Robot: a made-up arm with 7 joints. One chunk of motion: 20 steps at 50 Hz.
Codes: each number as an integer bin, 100 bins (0 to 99) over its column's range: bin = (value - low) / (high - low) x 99, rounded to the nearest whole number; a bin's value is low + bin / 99 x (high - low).
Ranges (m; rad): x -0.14..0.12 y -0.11..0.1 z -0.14..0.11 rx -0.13..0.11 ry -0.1..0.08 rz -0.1..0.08
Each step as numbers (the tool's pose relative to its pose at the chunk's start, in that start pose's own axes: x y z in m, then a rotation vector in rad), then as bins.
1 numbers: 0.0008 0.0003 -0.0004 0.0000 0.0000 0.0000
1 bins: 54 52 55 54 55 55
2 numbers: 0.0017 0.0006 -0.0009 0.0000 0.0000 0.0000
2 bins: 54 52 55 54 55 55
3 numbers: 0.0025 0.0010 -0.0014 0.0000 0.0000 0.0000
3 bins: 54 52 55 54 55 55
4 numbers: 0.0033 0.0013 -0.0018 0.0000 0.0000 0.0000
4 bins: 55 52 55 54 55 55
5 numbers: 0.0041 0.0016 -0.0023 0.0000 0.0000 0.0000
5 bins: 55 53 55 54 55 55
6 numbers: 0.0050 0.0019 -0.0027 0.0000 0.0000 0.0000
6 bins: 55 53 54 54 55 55
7 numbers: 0.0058 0.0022 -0.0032 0.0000 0.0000 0.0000
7 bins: 56 53 54 54 55 55
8 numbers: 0.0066 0.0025 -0.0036 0.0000 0.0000 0.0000
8 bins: 56 53 54 54 55 55
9 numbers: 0.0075 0.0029 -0.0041 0.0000 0.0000 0.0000
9 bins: 56 53 54 54 55 55
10 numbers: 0.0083 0.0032 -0.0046 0.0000 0.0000 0.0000
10 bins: 56 53 54 54 55 55
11 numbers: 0.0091 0.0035 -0.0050 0.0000 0.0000 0.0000
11 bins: 57 54 53 54 55 55
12 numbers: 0.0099 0.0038 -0.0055 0.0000 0.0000 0.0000
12 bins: 57 54 53 54 55 55
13 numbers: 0.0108 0.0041 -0.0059 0.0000 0.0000 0.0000
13 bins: 57 54 53 54 55 55
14 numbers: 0.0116 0.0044 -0.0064 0.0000 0.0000 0.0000
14 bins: 58 54 53 54 55 55
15 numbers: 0.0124 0.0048 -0.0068 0.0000 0.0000 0.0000
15 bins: 58 54 53 54 55 55
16 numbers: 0.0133 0.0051 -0.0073 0.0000 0.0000 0.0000
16 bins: 58 54 53 54 55 55
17 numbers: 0.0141 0.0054 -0.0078 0.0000 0.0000 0.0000
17 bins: 59 54 52 54 55 55
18 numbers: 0.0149 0.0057 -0.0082 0.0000 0.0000 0.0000
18 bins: 59 55 52 54 55 55
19 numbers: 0.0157 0.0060 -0.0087 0.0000 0.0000 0.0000
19 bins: 59 55 52 54 55 55
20 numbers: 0.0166 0.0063 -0.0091 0.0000 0.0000 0.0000
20 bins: 60 55 52 54 55 55
